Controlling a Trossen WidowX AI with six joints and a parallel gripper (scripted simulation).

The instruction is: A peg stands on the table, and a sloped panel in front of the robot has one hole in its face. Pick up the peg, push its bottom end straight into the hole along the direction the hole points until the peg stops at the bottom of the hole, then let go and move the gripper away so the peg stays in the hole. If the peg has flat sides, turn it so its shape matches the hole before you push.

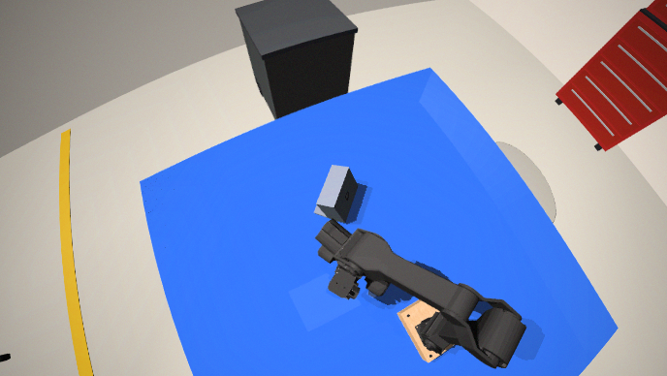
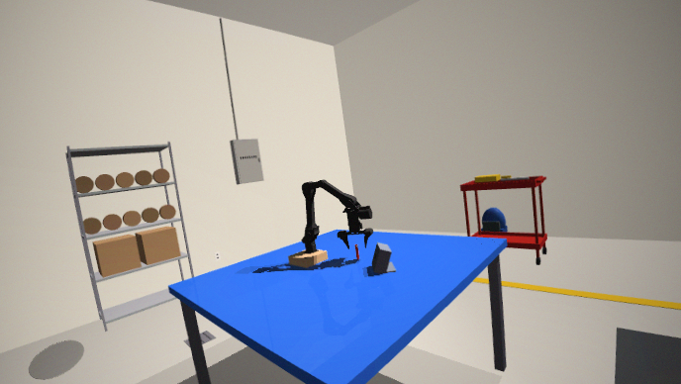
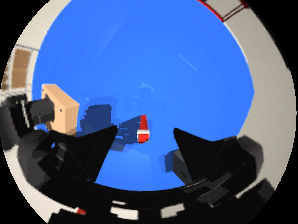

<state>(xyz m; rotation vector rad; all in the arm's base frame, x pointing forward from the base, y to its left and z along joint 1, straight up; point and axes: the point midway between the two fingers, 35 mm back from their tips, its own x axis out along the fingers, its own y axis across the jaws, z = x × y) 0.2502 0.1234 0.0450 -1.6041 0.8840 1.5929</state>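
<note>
Right now the red peg is right at my gripper tip. From my gripper tip the other things lie so: grey panel 21 cm ahead, 6 cm to the right, 1 cm below.
</note>
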